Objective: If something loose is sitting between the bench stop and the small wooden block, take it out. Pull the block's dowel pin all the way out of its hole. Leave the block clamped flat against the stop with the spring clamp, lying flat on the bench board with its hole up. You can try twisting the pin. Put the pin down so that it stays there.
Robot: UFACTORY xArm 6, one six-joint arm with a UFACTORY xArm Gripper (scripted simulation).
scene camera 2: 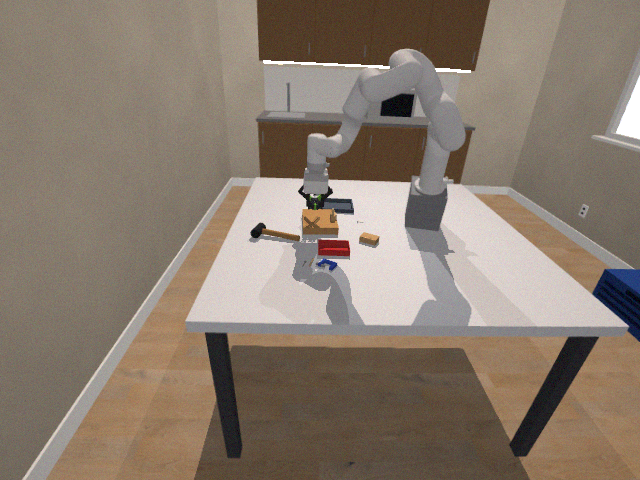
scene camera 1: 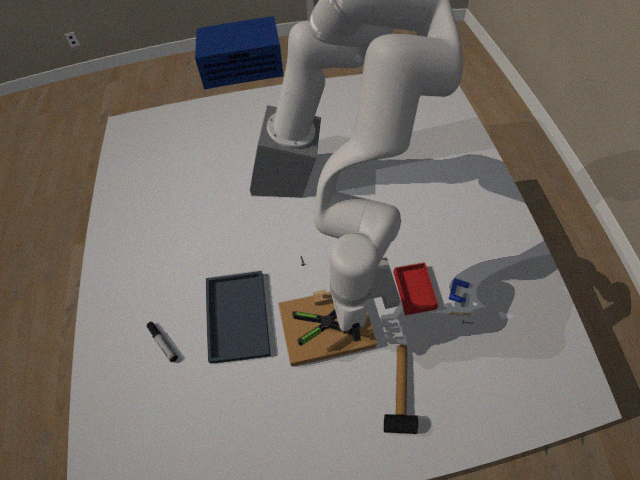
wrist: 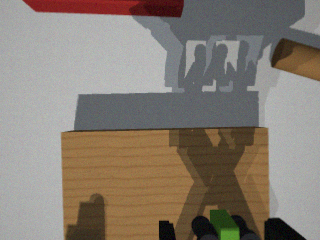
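I can see a bench stop in scene camera 1 [330, 343]. Scene camera 2 shows me the bench stop too, and so does the wrist view. On the stop, [wrist: 117, 176] and [scene camera 2: 328, 224] are the same spot.
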